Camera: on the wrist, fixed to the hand. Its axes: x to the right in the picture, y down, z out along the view.
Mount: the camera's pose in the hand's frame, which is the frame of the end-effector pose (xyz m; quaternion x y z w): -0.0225 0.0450 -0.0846 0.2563 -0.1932 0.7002 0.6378
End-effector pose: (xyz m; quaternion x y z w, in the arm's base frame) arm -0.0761 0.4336 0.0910 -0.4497 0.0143 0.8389 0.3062
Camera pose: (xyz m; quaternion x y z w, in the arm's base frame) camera -0.0275 0.3605 0.0465 0.0363 -0.4798 -0.8327 0.2741
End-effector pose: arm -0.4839 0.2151 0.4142 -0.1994 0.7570 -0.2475 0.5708
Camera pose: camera -0.5602 0.2766 0.4234 0.5014 0.4487 0.0863 0.7347
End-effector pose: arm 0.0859 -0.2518 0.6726 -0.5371 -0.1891 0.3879 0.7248
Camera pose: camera 0.1141 -0.3170 0.6044 -0.2142 0.2148 0.9071 0.2918
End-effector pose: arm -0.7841 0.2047 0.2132 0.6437 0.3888 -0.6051 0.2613
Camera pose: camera -0.6978 0.2436 0.2404 0.6328 -0.4083 -0.4270 0.5005
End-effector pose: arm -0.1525 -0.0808 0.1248 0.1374 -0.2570 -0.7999 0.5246
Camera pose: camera -0.0672 -0.0972 0.0784 -0.1124 -0.5665 -0.1035 0.8098
